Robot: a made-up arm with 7 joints.
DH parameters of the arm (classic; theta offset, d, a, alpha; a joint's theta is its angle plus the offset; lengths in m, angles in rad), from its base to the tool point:
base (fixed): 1.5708 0.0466 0 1.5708
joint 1: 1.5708 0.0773 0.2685 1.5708
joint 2: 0 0.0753 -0.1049 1.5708
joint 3: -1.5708 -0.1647 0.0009 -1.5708
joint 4: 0 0.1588 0.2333 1.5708
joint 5: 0 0.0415 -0.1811 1.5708
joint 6: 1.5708 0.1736 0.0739 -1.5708
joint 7: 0 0.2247 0.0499 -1.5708
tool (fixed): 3.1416 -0.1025 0 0
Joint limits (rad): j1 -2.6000..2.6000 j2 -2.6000..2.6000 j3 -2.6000..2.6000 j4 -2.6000..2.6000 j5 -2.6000..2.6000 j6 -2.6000..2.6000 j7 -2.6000..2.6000
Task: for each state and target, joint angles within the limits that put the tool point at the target. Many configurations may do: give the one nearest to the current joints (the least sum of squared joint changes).
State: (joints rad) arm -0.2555 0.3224 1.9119 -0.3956 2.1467 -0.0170 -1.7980
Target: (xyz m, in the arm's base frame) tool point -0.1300 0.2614 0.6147
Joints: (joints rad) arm -0.3039 0.1215 1.8939 -0.7347 2.0019 -0.1350 -1.8573
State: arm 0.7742 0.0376 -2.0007 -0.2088 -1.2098 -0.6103 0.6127
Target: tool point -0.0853 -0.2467 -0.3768
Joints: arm 1.1009 0.2803 -1.8090 -0.2735 -1.8093 -0.1059 0.5847
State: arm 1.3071 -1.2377 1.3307 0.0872 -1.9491 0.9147 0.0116
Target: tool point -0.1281 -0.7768 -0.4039
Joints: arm 2.3380 -0.7956 0.5857 0.0816 -2.2489 1.0905 -0.0158
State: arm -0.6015 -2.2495 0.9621 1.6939 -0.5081 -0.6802 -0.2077
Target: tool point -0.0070 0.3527 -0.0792
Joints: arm -0.7312 -2.2868 1.4043 1.5376 -1.0133 -0.3833 -0.3118
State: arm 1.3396 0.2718 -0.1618 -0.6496 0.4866 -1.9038 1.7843
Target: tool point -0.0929 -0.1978 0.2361
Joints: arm 1.2443 0.0250 -0.1328 -0.8441 0.2148 -1.6079 2.0988
